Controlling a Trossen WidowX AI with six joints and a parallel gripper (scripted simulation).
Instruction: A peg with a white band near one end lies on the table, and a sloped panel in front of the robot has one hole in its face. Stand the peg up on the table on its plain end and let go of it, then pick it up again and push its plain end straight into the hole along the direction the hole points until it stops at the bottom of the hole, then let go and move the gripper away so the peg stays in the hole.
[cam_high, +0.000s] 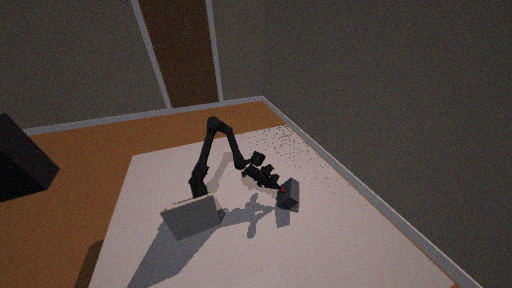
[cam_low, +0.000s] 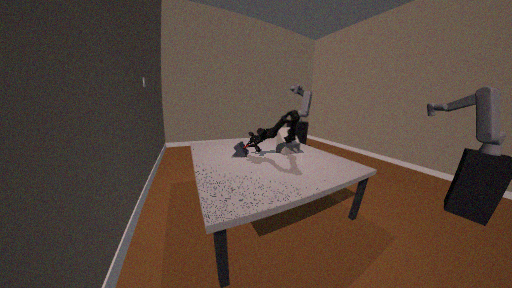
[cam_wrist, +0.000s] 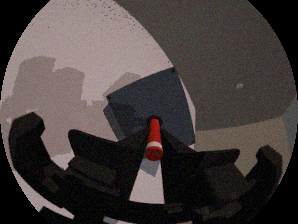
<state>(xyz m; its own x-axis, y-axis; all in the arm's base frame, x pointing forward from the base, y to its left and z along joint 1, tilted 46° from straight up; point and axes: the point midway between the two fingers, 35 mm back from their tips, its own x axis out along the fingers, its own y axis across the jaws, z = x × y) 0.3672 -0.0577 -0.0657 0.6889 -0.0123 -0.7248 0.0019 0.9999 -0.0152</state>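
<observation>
Right now the sloped panel is 40 mm ahead of my gripper tip, 30 mm to the right of it and 30 mm below it. The rest, counted from my gripper tip: red peg 10 mm to the left, 10 mm behind, 10 mm above.
</observation>
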